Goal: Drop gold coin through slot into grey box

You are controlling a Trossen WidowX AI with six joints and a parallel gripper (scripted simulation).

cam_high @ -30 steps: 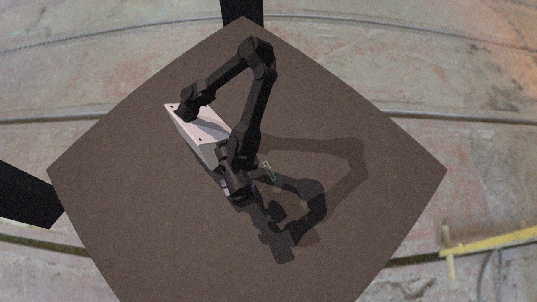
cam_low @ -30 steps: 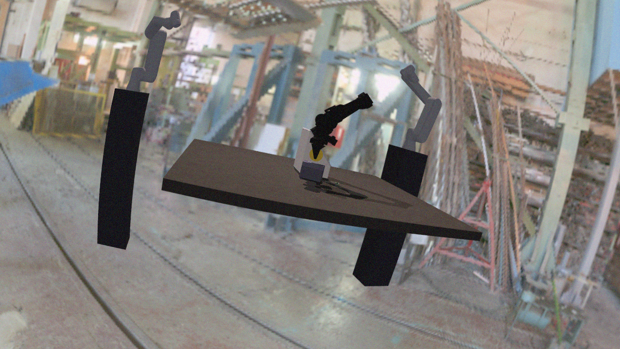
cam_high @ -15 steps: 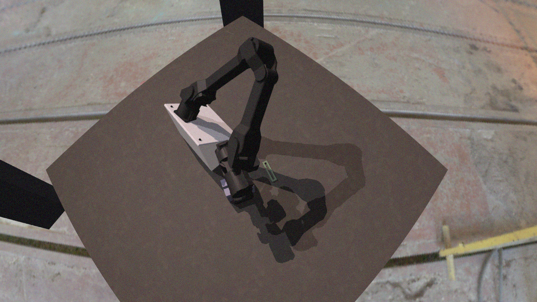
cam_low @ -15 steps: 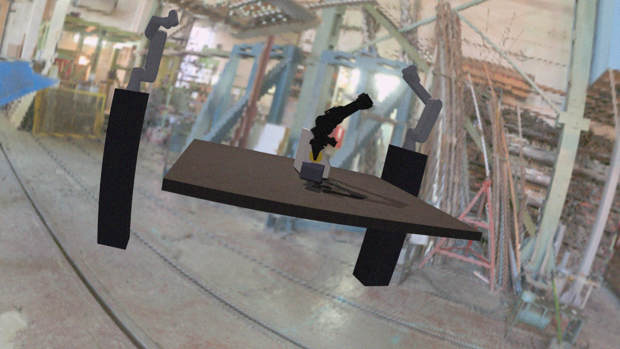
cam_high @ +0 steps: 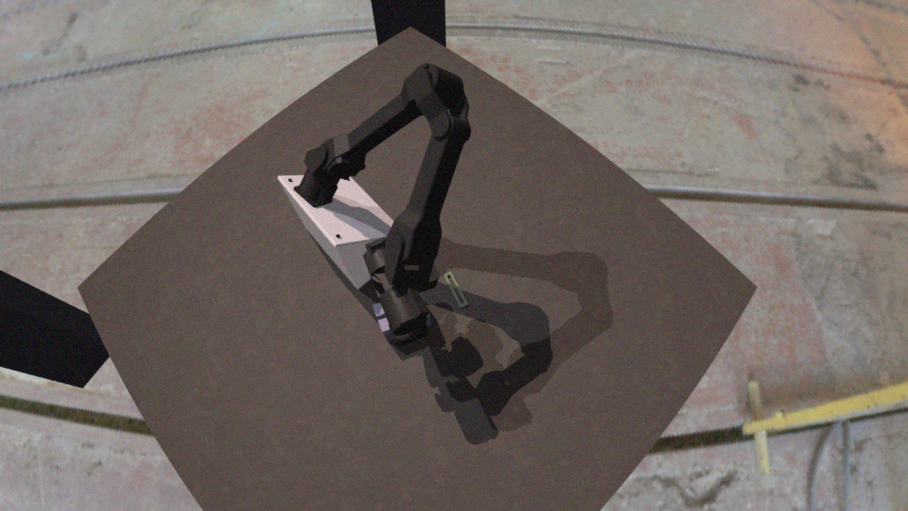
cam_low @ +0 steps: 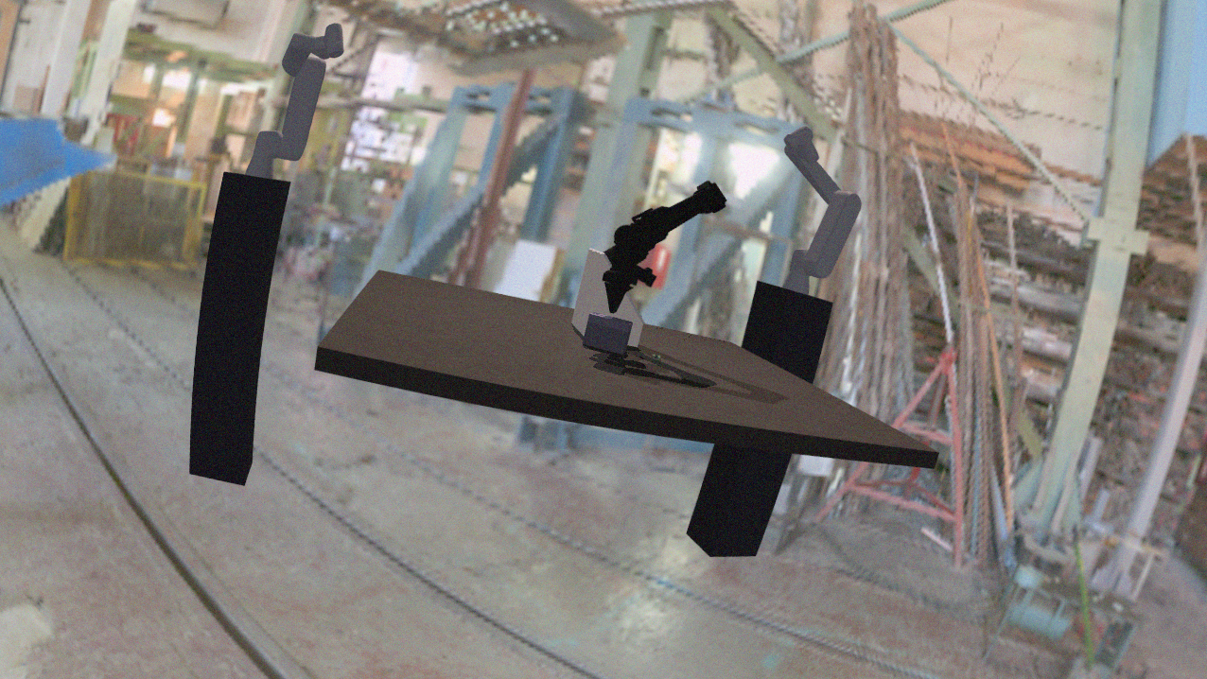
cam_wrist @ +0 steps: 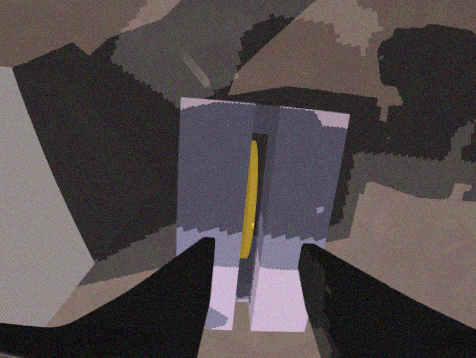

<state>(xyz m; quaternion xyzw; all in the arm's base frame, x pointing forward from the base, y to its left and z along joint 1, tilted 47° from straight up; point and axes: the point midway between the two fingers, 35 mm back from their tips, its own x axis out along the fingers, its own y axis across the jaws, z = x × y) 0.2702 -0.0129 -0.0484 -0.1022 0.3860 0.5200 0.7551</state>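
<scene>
Now: the gold coin 50 mm below my gripper tip.
</scene>
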